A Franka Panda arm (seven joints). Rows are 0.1 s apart.
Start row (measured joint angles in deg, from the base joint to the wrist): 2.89, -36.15, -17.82, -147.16, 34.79, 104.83, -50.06
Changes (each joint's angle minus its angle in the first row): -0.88, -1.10, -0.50, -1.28, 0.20, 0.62, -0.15; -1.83, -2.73, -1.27, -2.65, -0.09, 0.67, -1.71; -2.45, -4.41, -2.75, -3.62, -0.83, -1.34, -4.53; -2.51, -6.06, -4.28, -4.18, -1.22, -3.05, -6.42; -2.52, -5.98, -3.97, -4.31, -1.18, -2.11, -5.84; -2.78, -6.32, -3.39, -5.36, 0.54, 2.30, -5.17; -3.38, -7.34, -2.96, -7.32, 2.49, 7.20, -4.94
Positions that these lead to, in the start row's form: 2.01, -37.25, -18.32, -148.44, 34.99, 105.45, -50.21; 1.06, -38.88, -19.09, -149.81, 34.70, 105.50, -51.77; 0.44, -40.56, -20.57, -150.78, 33.96, 103.49, -54.59; 0.38, -42.21, -22.10, -151.34, 33.57, 101.78, -56.48; 0.37, -42.13, -21.79, -151.47, 33.61, 102.72, -55.90; 0.11, -42.47, -21.21, -152.52, 35.33, 107.13, -55.23; -0.49, -43.49, -20.78, -154.48, 37.28, 112.03, -55.00
